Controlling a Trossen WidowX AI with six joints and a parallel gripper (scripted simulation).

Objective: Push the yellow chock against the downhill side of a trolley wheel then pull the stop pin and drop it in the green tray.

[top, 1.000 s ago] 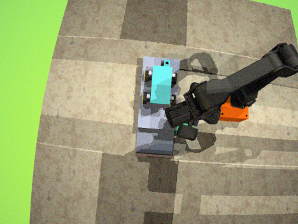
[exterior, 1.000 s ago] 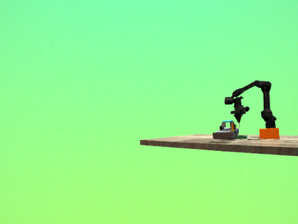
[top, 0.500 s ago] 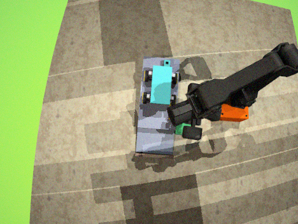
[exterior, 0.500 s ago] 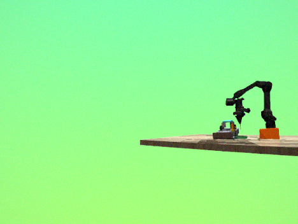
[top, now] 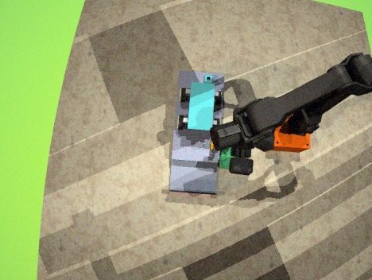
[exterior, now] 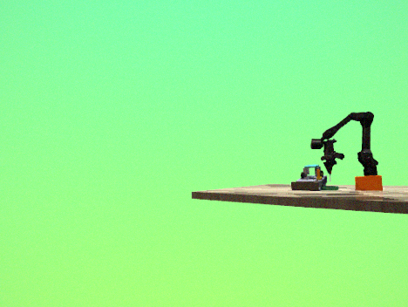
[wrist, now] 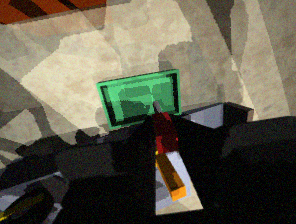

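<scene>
My gripper tip is 10 mm to the left of the green tray and 100 mm above it. Round my gripper tip: cyan trolley: 130 mm ahead, 100 mm to the right, 20 mm above; then red-headed stop pin: right at my gripper tip; then yellow chock: 70 mm ahead, 20 mm to the right, 10 mm below.
</scene>
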